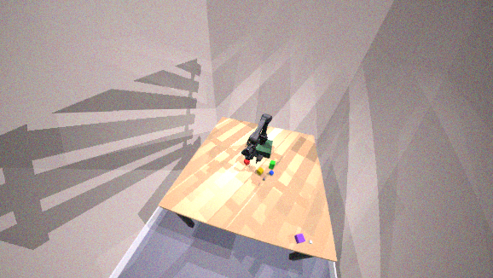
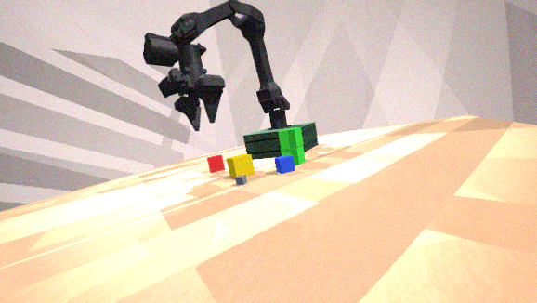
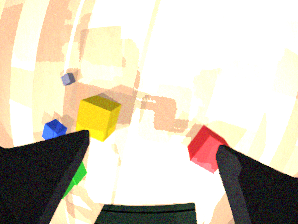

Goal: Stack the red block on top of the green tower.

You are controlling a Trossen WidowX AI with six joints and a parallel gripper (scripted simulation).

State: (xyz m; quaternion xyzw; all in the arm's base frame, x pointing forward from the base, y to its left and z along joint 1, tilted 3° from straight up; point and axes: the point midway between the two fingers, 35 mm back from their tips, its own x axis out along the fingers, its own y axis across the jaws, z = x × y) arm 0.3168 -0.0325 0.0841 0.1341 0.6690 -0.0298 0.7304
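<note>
My gripper tip is 6 cm past the red block, 6 cm to the left of it and 11 cm above it. Also, from my gripper tip: blue block (3 cm behind, 20 cm to the left, 11 cm below); then tiny grey cube (6 cm ahead, 15 cm to the left, 12 cm below); then yellow block (9 cm to the left, 11 cm below).
</note>
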